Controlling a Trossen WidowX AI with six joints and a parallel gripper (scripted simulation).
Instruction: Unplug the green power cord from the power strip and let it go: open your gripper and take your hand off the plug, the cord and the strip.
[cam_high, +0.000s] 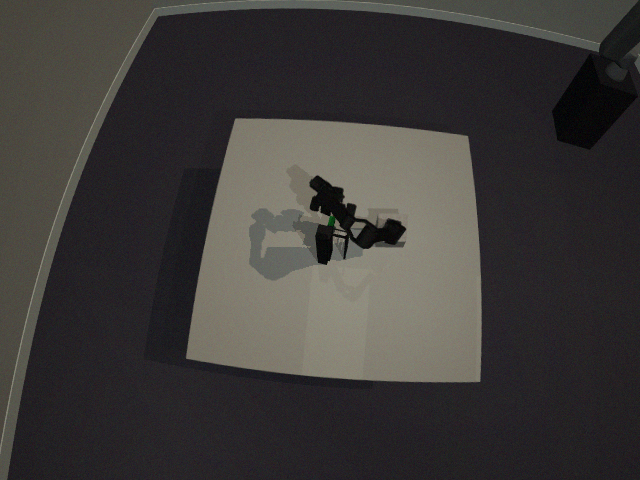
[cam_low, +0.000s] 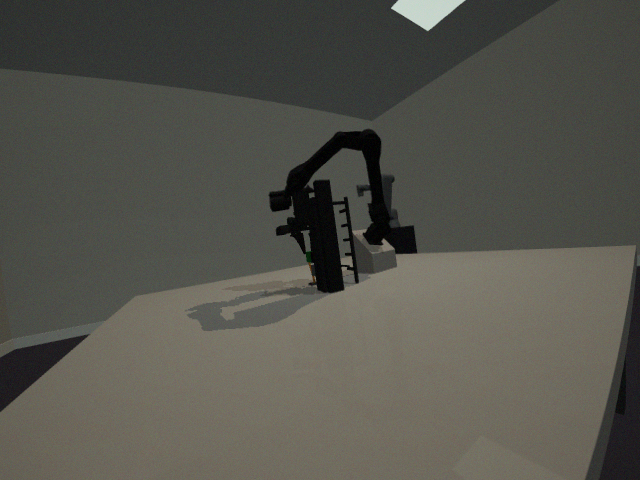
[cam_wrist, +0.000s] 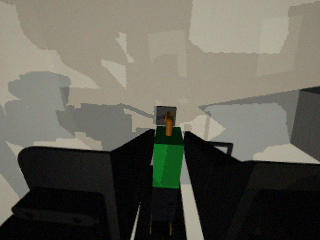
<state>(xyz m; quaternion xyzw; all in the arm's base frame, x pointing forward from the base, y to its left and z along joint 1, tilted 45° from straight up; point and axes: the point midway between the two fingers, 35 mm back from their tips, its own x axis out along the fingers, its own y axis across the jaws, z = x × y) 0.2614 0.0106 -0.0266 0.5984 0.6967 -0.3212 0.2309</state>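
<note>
Right now the green plug is 5 cm to the left of my gripper tip.
</note>
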